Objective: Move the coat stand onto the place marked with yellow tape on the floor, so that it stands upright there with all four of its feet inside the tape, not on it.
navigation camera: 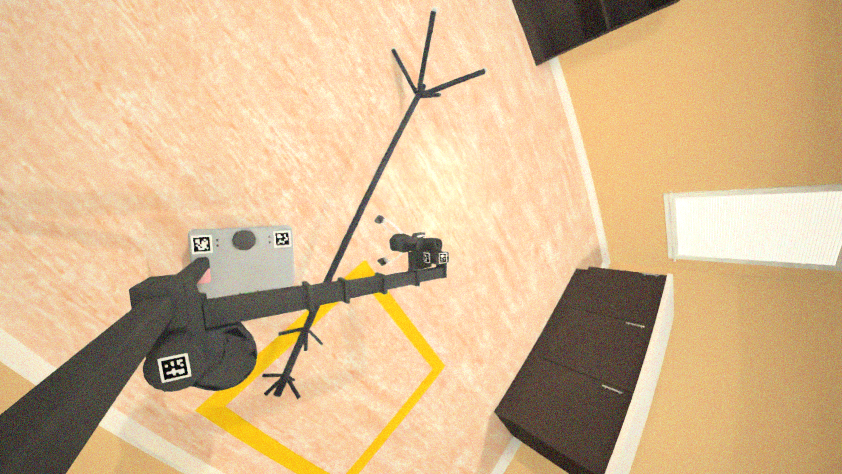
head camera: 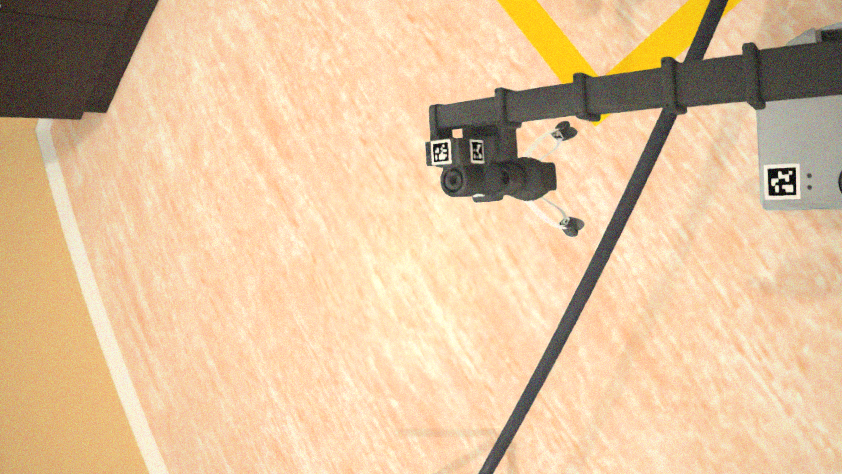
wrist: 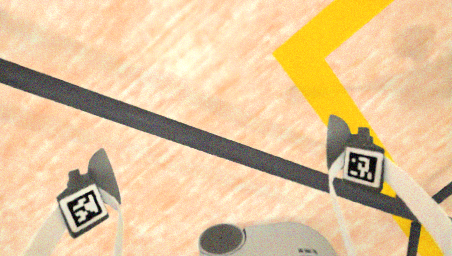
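Where they show: gripper, between the fingertips: (navigation camera: 378,240) (head camera: 574,178) (wrist: 221,151); robot's base, origin of its link: (navigation camera: 243,239).
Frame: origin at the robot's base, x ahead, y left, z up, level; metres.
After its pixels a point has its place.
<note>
The dark coat stand (head camera: 580,294) {z 0.163, x 0.209, y -0.522 m} (navigation camera: 378,176) {z 0.167, x 0.256, y -0.548 m} (wrist: 175,130) {z 0.150, x 0.040, y -0.440 m} lies tipped over along the floor. In the navigation view its long legs spread at the top, and its short hooks are at the lower end, over and inside the yellow tape outline (head camera: 549,44) {z 0.001, x -0.352, y -0.637 m} (navigation camera: 409,327) {z 0.001, x -0.580, y -0.794 m} (wrist: 302,67) {z 0.001, x -0.205, y -0.503 m}. My gripper (head camera: 568,178) {z 0.319, x -0.022, y -0.459 m} (navigation camera: 381,240) {z 0.319, x -0.022, y -0.459 m} (wrist: 221,151) {z 0.319, x -0.022, y -0.459 m} is open and empty, its fingers pointing towards the pole from the side away from my base. In the wrist view the pole crosses beyond the fingertips, partly hidden by the right one. My arm hides part of the pole and tape.
My arm (head camera: 624,85) {z 0.667, x -0.109, y -0.244 m} (navigation camera: 360,289) {z 0.667, x -0.106, y -0.231 m} crosses above the pole. My base (head camera: 786,141) {z 0.160, x -0.070, y -0.120 m} (navigation camera: 253,267) {z 0.160, x -0.098, y -0.023 m} (wrist: 285,240) {z 0.084, x -0.129, y -0.170 m} is on the pole's other side. A dark cabinet (head camera: 64,52) {z 0.351, x -0.750, y -2.708 m} (navigation camera: 583,353) {z 0.452, x -1.093, y -2.207 m} stands by the wall, right of the tape in the navigation view. Another dark unit (navigation camera: 568,29) {z 0.271, x 1.733, y -2.411 m} is at the top.
</note>
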